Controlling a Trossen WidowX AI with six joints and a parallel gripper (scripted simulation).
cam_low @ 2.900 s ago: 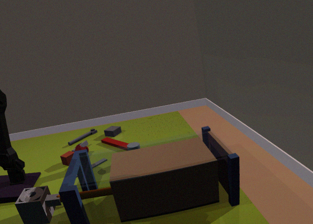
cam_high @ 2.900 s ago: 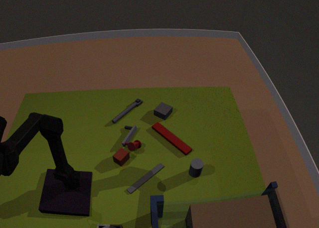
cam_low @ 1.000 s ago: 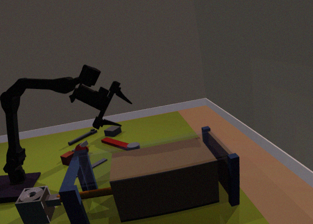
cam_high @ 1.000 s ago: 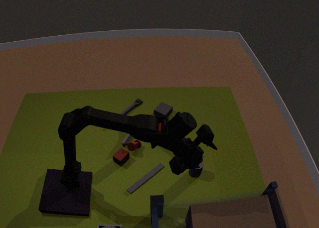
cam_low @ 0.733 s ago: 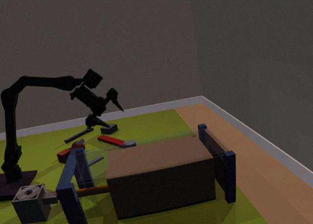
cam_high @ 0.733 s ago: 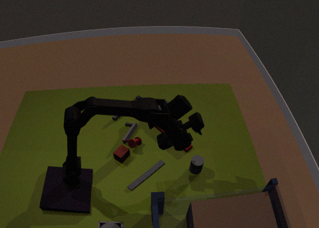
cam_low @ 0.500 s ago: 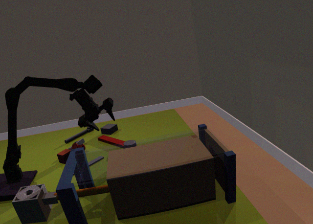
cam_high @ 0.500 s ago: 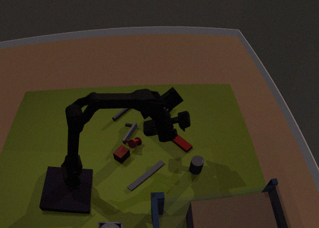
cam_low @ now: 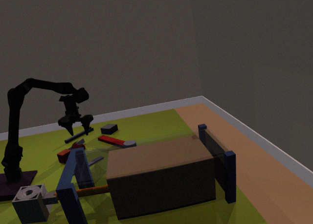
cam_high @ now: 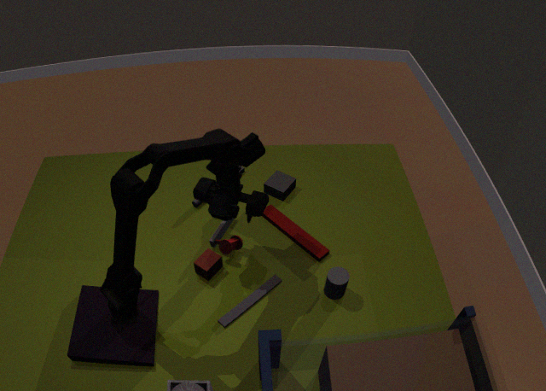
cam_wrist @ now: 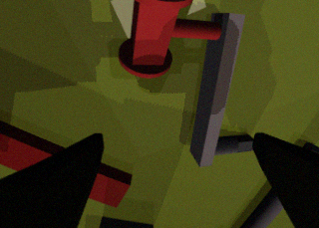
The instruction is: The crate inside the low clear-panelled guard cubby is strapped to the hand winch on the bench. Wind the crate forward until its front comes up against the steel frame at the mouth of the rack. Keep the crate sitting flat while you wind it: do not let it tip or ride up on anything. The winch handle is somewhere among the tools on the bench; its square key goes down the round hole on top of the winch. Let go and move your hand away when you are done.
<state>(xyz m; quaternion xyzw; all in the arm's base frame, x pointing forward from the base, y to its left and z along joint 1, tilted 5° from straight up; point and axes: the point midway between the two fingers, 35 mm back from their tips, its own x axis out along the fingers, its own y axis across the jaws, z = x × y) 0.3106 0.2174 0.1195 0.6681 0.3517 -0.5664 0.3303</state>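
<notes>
Now: gripper tip 5 cm above the winch handle and 3 cm past it. The rest, counted from my gripper tip: red crank grip: 5 cm to the right, 4 cm below, 3 cm behind; grey block: 16 cm ahead, 15 cm to the left, 5 cm below; red bar: 16 cm ahead, 6 cm below, 3 cm to the right.
</notes>
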